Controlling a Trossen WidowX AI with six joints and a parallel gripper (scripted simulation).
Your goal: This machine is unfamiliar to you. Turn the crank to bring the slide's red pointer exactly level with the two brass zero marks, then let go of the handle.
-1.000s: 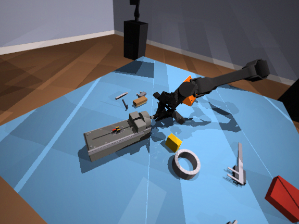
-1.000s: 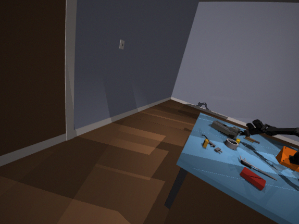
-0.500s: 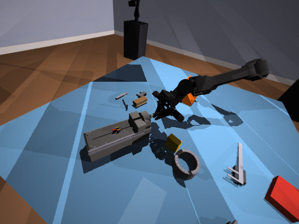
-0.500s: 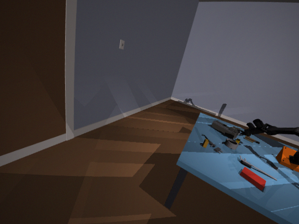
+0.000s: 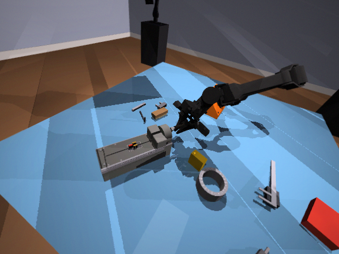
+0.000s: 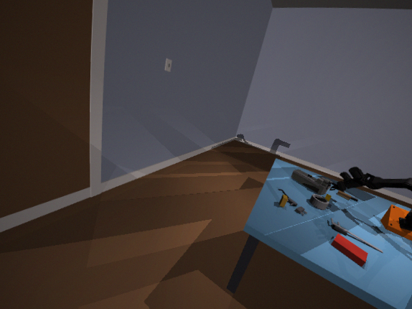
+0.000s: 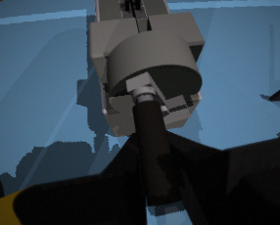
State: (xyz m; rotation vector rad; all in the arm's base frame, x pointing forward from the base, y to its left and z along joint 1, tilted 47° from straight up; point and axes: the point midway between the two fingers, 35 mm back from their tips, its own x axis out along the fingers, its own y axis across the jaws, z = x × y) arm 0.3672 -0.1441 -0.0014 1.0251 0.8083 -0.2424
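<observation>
My gripper tip is now 120 mm to the right of the yellow block, 60 mm above it and 40 mm short of it. From my gripper tip the other things lie so: dark crank handle: 30 mm above, 10 mm to the left, 10 mm behind; red pointer: 140 mm ahead, 110 mm to the right, 10 mm below; brown block: 160 mm behind, 150 mm to the right, 80 mm below.
</observation>
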